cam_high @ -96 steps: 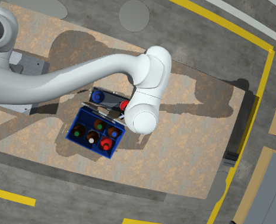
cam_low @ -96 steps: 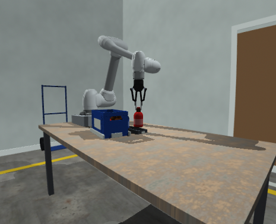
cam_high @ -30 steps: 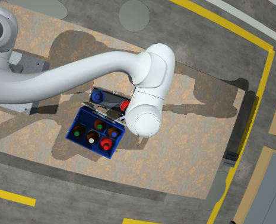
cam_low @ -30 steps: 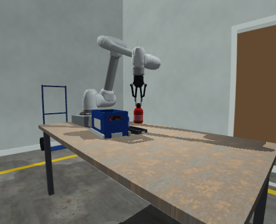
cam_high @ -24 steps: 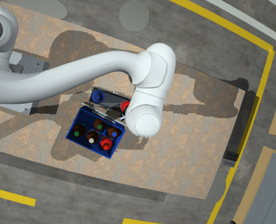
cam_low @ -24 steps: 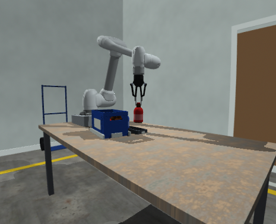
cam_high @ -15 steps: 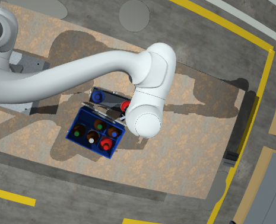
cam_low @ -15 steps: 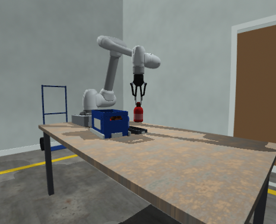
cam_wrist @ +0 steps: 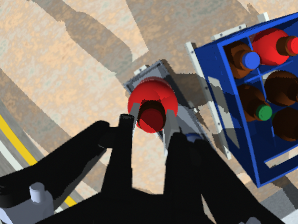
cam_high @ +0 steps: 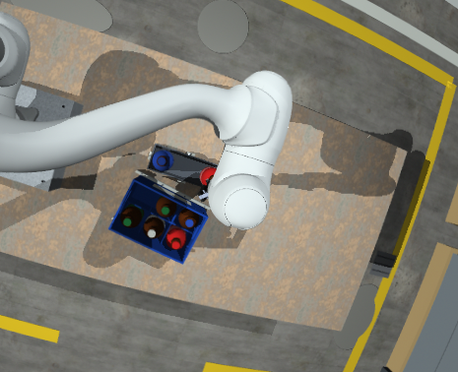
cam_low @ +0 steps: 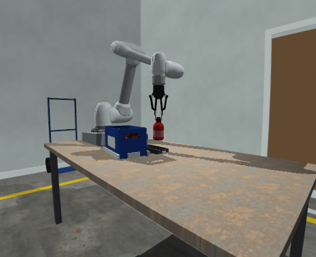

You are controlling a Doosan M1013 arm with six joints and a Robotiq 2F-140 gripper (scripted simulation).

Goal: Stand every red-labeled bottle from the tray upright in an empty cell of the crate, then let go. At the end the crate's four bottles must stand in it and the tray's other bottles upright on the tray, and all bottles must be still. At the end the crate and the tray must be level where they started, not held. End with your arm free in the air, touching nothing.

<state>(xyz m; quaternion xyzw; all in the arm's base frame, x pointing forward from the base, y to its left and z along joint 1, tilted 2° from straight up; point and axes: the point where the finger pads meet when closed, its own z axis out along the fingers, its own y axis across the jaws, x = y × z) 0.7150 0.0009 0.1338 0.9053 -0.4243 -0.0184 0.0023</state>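
Now: the red-labeled bottle 90 mm below my hand. From my hand the other things lie so: blue-capped bottle: 170 mm behind, 20 mm to the left, 170 mm below; dark tray: 90 mm behind, 10 mm to the left, 240 mm below; blue crate: 140 mm behind, 180 mm to the right, 170 mm below.
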